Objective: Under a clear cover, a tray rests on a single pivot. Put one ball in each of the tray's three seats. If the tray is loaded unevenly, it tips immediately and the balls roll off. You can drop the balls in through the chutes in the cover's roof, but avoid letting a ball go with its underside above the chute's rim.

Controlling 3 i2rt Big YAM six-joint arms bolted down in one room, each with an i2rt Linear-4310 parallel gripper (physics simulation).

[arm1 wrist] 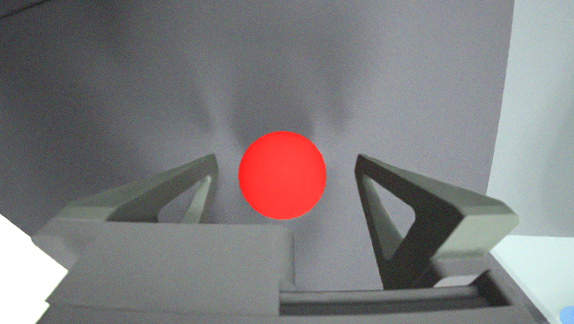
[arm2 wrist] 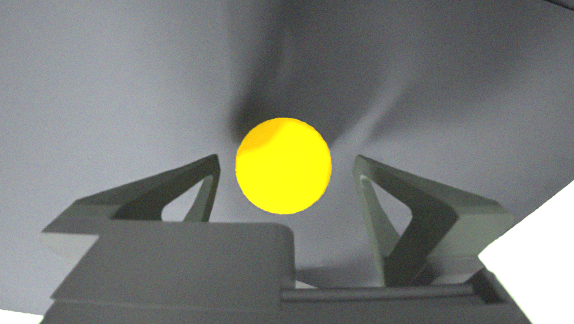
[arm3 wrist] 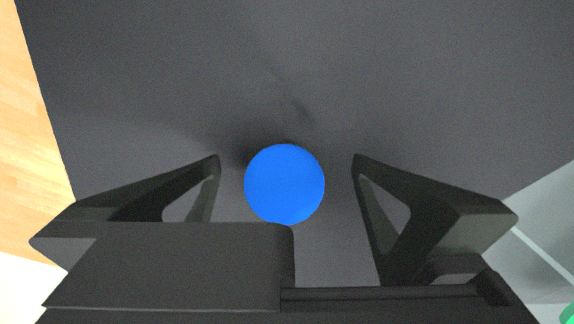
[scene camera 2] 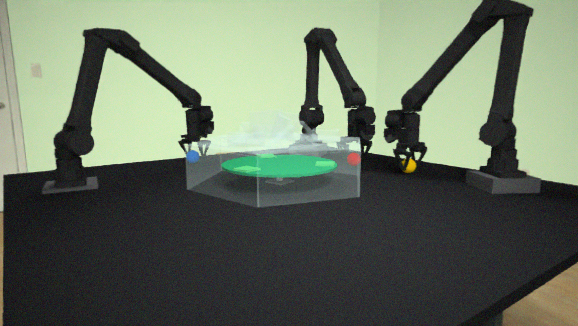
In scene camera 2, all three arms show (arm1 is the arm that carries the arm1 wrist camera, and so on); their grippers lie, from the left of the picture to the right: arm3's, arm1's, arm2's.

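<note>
A red ball (arm1 wrist: 282, 175) (scene camera 2: 354, 159) lies between the fingers of arm1's gripper (arm1 wrist: 287, 156), which is open, with gaps on both sides. A yellow ball (arm2 wrist: 283, 166) (scene camera 2: 409, 166) lies between the open fingers of arm2's gripper (arm2 wrist: 287, 156). A blue ball (arm3 wrist: 284, 184) (scene camera 2: 193, 157) is below and between the open fingers of arm3's gripper (arm3 wrist: 287, 156). In scene camera 2, the green tray (scene camera 2: 280, 167) looks about level on its pivot (scene camera 2: 279, 181) under the clear cover (scene camera 2: 222, 189). Its three pale seats show no balls. The roof chutes (scene camera 2: 270, 125) are blurred.
The cover stands between the arms on the black table (scene camera 2: 250, 260). The arm bases stand around it, arm3's (scene camera 2: 70, 185) at the left and arm2's (scene camera 2: 515, 183) at the right. Part of the pale cover (arm3 wrist: 545, 210) shows at the right in the arm3 wrist view.
</note>
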